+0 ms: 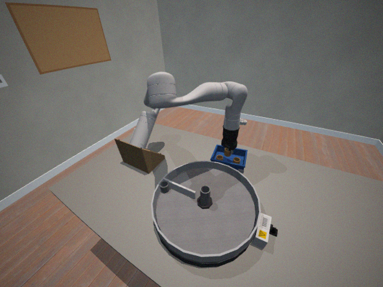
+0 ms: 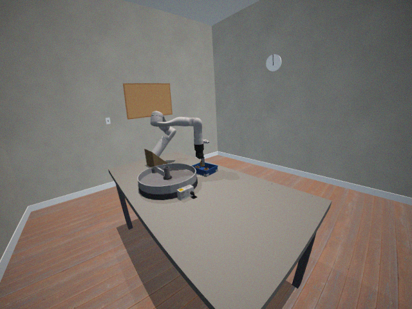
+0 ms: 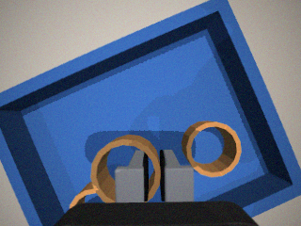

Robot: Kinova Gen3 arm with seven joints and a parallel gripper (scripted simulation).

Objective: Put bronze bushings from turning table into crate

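Now: hand 1 cm past the blue crate, 1 cm to the right of it and 6 cm above it. Round my hand: round grey turning table 2 cm ahead, 33 cm to the right, 3 cm below.
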